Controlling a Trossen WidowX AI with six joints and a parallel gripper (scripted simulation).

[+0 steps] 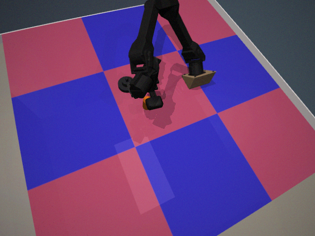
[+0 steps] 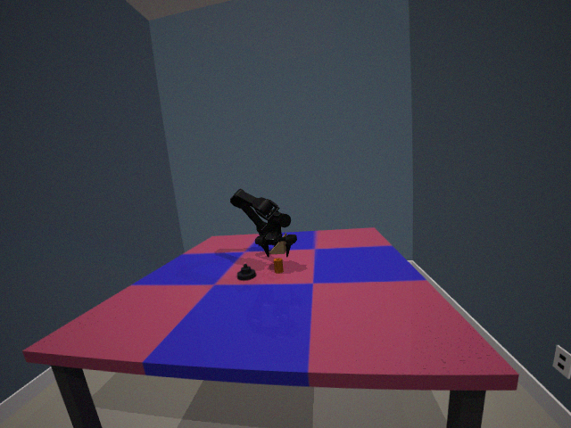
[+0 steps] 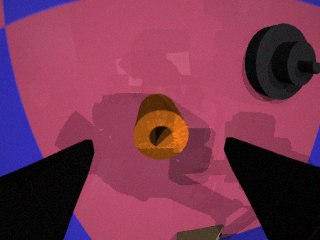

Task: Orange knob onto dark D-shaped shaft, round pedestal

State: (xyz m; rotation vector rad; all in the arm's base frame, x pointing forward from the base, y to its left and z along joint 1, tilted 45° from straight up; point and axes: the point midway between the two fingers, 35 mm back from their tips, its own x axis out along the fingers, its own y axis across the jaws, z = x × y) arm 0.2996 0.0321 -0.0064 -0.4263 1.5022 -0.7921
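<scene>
My gripper tip is now 4 cm above the orange knob. The rest, counted from my gripper tip: pedestal: 3 cm ahead, 15 cm to the right, 4 cm below.
</scene>
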